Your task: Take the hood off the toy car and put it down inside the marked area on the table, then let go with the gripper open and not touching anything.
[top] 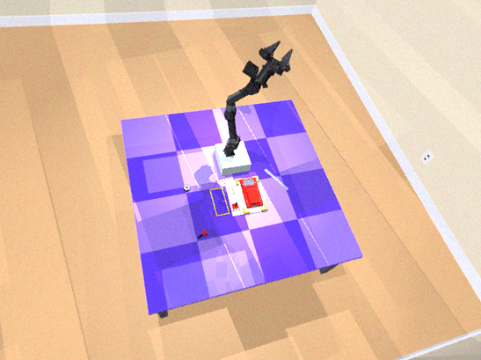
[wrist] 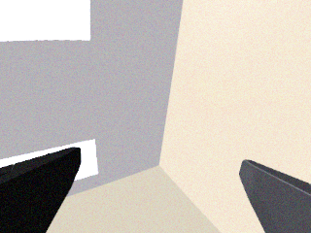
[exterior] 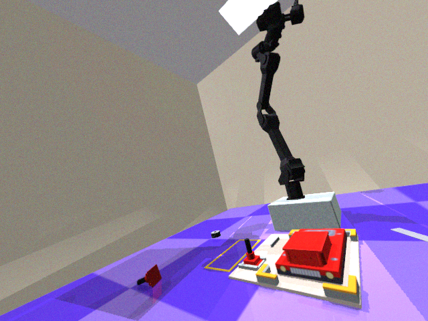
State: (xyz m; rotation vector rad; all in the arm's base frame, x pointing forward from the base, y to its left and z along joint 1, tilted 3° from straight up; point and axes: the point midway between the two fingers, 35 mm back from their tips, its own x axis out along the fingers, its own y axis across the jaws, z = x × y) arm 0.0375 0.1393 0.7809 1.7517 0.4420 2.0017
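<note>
Right now my gripper tip is 33 cm short of the red hood, 16 cm to the left of it and 85 cm above it. The rest, counted from my gripper tip: strip 25 cm ahead, 5 cm to the left, 89 cm below.
</note>
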